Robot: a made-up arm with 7 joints.
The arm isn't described. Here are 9 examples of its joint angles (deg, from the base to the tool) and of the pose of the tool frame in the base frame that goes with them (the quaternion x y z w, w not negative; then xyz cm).
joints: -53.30 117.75 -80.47 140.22 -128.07 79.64 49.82
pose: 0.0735 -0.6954 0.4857 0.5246 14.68 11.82 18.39
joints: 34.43 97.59 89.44 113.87 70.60 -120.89 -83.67
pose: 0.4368 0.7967 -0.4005 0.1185 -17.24 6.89 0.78
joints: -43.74 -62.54 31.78 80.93 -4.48 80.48 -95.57
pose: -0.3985 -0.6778 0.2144 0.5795 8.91 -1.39 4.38
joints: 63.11 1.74 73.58 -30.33 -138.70 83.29 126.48
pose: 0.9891 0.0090 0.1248 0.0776 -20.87 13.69 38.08
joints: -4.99 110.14 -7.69 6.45 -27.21 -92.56 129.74
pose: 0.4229 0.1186 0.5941 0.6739 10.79 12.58 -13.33
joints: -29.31 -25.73 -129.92 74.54 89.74 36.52 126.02
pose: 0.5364 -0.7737 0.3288 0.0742 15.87 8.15 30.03
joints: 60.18 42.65 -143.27 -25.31 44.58 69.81 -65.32
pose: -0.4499 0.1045 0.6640 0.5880 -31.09 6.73 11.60
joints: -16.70 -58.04 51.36 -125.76 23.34 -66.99 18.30
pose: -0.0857 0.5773 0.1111 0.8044 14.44 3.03 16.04
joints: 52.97 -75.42 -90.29 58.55 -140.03 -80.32 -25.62
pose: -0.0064 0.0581 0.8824 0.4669 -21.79 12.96 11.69
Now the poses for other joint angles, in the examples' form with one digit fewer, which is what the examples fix.
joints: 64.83 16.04 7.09 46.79 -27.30 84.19 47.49
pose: 0.846 -0.438 0.296 0.071 -20.2 -7.5 32.6
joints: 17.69 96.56 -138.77 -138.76 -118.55 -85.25 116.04
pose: -0.050 -0.938 0.064 0.336 1.6 -2.9 -0.5
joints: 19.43 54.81 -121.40 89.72 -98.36 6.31 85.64
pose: 0.088 0.315 -0.827 0.458 -23.2 8.3 0.4
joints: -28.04 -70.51 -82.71 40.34 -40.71 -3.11 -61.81
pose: -0.656 -0.216 -0.709 0.143 19.8 19.7 7.6
